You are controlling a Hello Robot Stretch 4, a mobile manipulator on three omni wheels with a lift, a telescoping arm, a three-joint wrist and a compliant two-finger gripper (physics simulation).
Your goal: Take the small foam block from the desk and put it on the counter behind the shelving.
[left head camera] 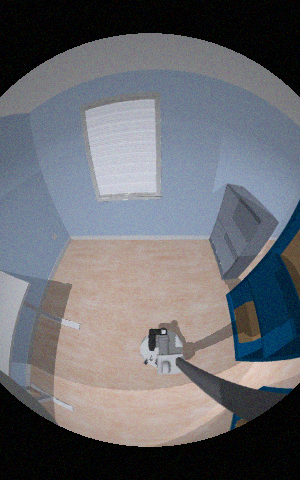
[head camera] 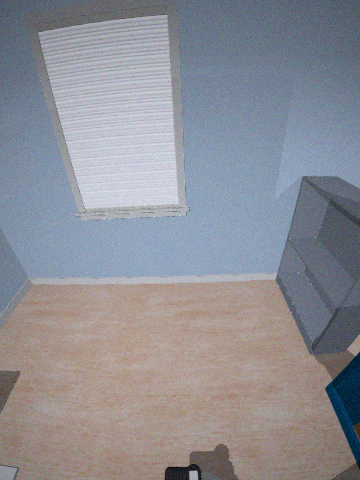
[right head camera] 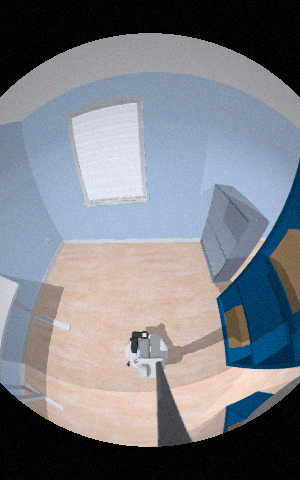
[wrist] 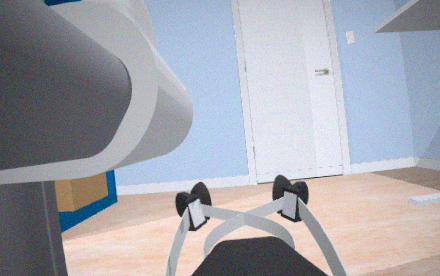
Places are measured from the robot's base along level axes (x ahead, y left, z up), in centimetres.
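Where they show: gripper, fingertip midpoint: (left head camera: 150, 364) (right head camera: 133, 367) (wrist: 240, 194).
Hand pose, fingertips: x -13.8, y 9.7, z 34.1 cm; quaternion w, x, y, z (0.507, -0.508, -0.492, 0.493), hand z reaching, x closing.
Note:
After its pixels a point has its place.
My gripper (wrist: 240, 194) @[x -13.8, y 9.7, z 34.1 cm] is open in the wrist view, with a gap between its fingertips and no object in it. A white table top (head camera: 7, 473) @[x 16.3, y 101.6, z -0.2 cm] (left head camera: 10, 320) @[x -3.6, y 100.4, z 92.3 cm] (right head camera: 5, 305) @[x 7.3, y 100.3, z 92.3 cm] at the left edge of the head views may be the desk; its underside shows at upper right in the wrist view. The small foam block does not show in any view. Blue shelving (head camera: 346, 400) @[x 45.2, y -94.7, z 4.9 cm] (left head camera: 245, 290) @[x 51.4, y -114.7, z 10.6 cm] (right head camera: 240, 295) @[x 37.2, y -88.6, z 49.6 cm] (wrist: 113, 190) stands at the right in the head views. The counter cannot be made out.
A grey bookcase (head camera: 337, 327) @[x 79.0, y -96.1, z 32.2 cm] (left head camera: 250, 250) @[x 78.9, y -100.3, z 61.5 cm] (right head camera: 235, 265) @[x 78.6, y -108.0, z 36.6 cm] stands against the window wall at right. Brown boxes (left head camera: 247, 320) @[x 11.2, y -89.8, z 29.2 cm] (right head camera: 236, 325) @[x 11.2, y -89.8, z 27.8 cm] (wrist: 90, 192) are in the blue shelving. A closed white door (wrist: 280, 90) @[x -210.1, y 60.7, z 76.2 cm] is in the wall ahead of the wrist camera.

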